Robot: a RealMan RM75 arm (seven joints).
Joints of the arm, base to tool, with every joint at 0 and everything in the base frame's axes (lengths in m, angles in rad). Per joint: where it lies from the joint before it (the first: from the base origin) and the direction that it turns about. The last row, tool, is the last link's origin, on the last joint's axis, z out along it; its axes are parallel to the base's.
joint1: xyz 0 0 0.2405 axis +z
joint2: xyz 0 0 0 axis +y
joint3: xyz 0 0 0.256 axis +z
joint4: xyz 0 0 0 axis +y
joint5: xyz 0 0 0.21 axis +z
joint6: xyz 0 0 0 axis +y
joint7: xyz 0 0 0.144 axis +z
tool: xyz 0 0 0
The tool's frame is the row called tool.
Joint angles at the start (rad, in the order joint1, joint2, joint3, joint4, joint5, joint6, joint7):
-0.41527, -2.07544, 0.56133, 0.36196, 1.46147, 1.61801, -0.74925
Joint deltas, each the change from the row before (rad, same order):
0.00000, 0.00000, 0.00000, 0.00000, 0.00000, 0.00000, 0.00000
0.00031, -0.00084, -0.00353, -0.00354, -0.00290, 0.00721, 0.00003
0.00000, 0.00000, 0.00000, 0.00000, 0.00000, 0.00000, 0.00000
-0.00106, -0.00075, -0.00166, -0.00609, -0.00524, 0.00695, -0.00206
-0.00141, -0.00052, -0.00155, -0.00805, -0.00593, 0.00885, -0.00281
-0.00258, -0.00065, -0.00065, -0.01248, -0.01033, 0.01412, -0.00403
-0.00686, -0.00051, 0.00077, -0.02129, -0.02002, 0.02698, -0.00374
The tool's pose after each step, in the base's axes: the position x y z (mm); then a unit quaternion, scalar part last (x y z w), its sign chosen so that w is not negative. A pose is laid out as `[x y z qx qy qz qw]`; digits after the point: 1 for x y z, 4 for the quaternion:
[-284.1 308.0 25.1 -0.8186 -0.0979 -0.4266 0.3719]
[-283.6 307.2 25.3 -0.8164 -0.0981 -0.4308 0.3719]
[-283.6 307.2 25.3 -0.8164 -0.0981 -0.4308 0.3719]
[-282.7 306.6 25.0 -0.8138 -0.0996 -0.4363 0.3708]
[-281.6 305.9 24.7 -0.8108 -0.1015 -0.4429 0.3690]
[-279.6 304.9 24.2 -0.8062 -0.1038 -0.4534 0.3657]
[-275.1 303.6 23.9 -0.7980 -0.1042 -0.4719 0.3599]

